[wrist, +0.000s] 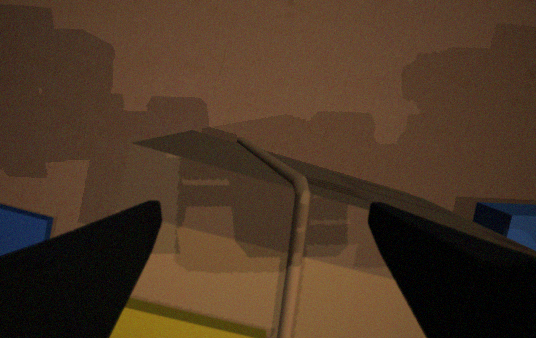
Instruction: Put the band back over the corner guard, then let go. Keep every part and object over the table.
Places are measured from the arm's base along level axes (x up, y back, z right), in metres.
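Pixels of known places: gripper, fingertip midpoint: [267,211].
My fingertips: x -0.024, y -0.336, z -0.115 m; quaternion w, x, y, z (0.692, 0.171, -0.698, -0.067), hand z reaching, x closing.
Observation:
For each thing: its top centre in the pictures, then the offset to it from my fingertips. "*": a spot on its surface instead. Level surfaces: height alone.
- band, surface spot: [298,220] * dx -0.008, dy +0.002, dz +0.017 m
- tan box, middle of its top: [336,310] dx -0.012, dy +0.043, dz +0.056 m
- flat yellow piece, surface spot: [185,322] * dx -0.005, dy +0.067, dz -0.016 m
- brown table top, its level: dx -0.150 m
The band [298,220], a thin tan cord, runs over the tan box [230,295]. It comes down from the box's far edge, bends near the middle of the view and goes on to the bottom edge. A flat yellow piece [185,322], probably the corner guard, partly shows at the bottom, left of the band; a strip of box lies between them, and the band is not over its visible part. My gripper [267,211] is open and empty. Its black fingertips appear on either side of the band, with the band nearer the right one. Their height above it is hard to tell.
A blue object [22,230] shows at the left edge, and another blue object [522,225] with a raised side at the right edge. The brown table top [260,60] lies beyond the box. Dark shadows fall across table and box.

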